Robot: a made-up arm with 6 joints.
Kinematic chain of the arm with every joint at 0, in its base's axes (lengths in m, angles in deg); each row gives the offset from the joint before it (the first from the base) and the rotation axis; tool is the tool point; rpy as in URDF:
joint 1: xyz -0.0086 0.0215 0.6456 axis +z
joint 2: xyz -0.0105 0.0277 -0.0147 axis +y
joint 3: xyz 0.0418 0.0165 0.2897 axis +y
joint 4: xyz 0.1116 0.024 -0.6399 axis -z
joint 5: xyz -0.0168 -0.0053 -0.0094 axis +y
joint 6: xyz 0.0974 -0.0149 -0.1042 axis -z
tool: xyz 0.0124 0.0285 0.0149 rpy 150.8 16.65 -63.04
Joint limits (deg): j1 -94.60..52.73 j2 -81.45..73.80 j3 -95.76..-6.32 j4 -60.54..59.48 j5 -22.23..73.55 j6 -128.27..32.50
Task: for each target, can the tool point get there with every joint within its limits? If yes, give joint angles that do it. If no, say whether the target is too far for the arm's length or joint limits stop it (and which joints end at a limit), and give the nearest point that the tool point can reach.
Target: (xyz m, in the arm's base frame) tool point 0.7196 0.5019 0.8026
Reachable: yes | joints 28.07 9.66 -87.29 12.02 65.31 18.17
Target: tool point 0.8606 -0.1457 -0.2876
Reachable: no: too far | nearest point 0.6791 -0.1108 -0.0202 | short by 0.325 m
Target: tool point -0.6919 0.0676 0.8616
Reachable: no: joint limits stop it (at a limit: joint 2, joint 3, joint 5, joint 6) | nearest point -0.4093 0.0485 0.3663 | short by 0.571 m
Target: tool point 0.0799 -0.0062 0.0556
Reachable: yes | joints -55.90 45.01 -26.65 42.87 31.38 -114.09
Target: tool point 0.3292 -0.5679 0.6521
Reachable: yes | joints -67.15 -19.13 -41.63 -10.19 31.23 -23.98
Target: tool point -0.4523 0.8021 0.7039
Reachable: no: joint limits stop it (at a limit: joint 2, joint 3, joint 5, joint 6) | nearest point -0.2274 0.4064 0.3266 | short by 0.591 m
